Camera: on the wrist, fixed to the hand. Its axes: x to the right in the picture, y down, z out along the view.
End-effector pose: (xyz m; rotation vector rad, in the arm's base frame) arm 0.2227 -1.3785 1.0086 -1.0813 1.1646 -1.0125
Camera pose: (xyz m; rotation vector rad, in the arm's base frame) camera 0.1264 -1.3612 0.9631 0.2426 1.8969 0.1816
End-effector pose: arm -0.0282 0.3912 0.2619 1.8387 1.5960 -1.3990
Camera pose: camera 0.0559 0.4401 0.3086 2.3277 -0.0817 -0.1030
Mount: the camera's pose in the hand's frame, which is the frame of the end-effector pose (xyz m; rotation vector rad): -0.0203 0.0434 -0.0967 -0.1438 0.4489 1.6338
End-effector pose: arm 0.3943 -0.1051 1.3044 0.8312 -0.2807 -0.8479
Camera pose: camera 0.4559 -0.0216 1.2748 0.3945 -0.3770 0.8299
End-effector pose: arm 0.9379 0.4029 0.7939 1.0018 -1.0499 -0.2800
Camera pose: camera 0.9964 0.4929 0.8044 -0.1465 -1.0912 1.1336
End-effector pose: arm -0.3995 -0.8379 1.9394 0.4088 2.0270 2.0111
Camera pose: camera -0.4159 -0.9350 1.9835 -1.0693 -0.8065 -1.4736
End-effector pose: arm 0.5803 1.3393 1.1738 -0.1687 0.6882 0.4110
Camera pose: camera 0.4917 1.3448 1.1124 0.2276 1.1421 2.0315
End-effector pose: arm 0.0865 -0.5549 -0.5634 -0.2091 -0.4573 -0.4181
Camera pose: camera 0.1259 -0.5368 -0.6622 -0.5327 0.2710 1.0972
